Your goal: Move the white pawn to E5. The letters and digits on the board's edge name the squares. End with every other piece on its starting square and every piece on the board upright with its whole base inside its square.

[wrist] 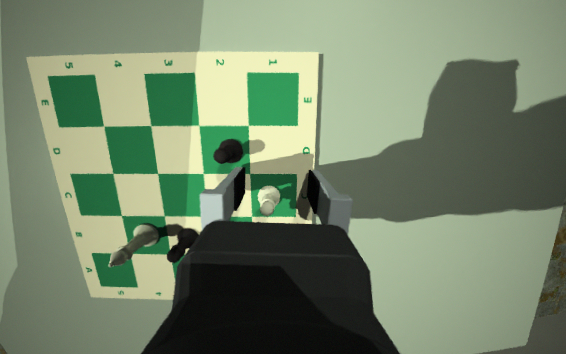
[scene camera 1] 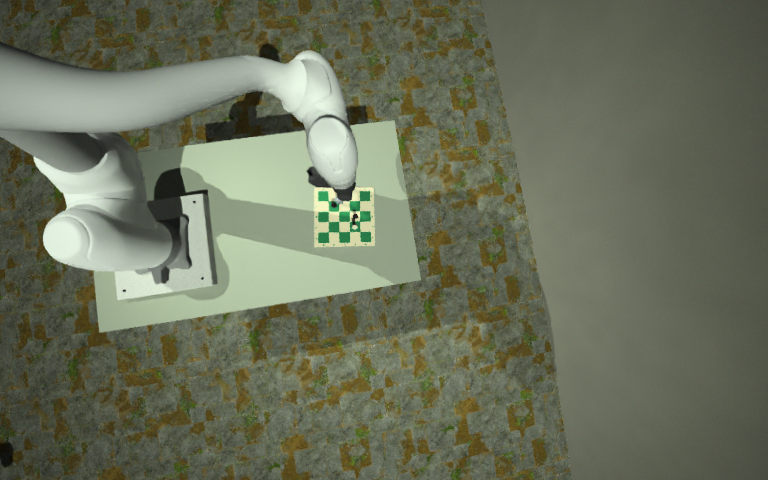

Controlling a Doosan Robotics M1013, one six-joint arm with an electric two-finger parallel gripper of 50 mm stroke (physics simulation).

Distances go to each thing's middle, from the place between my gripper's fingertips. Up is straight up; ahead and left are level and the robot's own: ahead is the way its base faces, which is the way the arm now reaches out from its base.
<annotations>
Right now my hand is 8 cm to the left of the chessboard [scene camera 1: 332,226], 1 cm short of it and 1 cm above it.
</annotations>
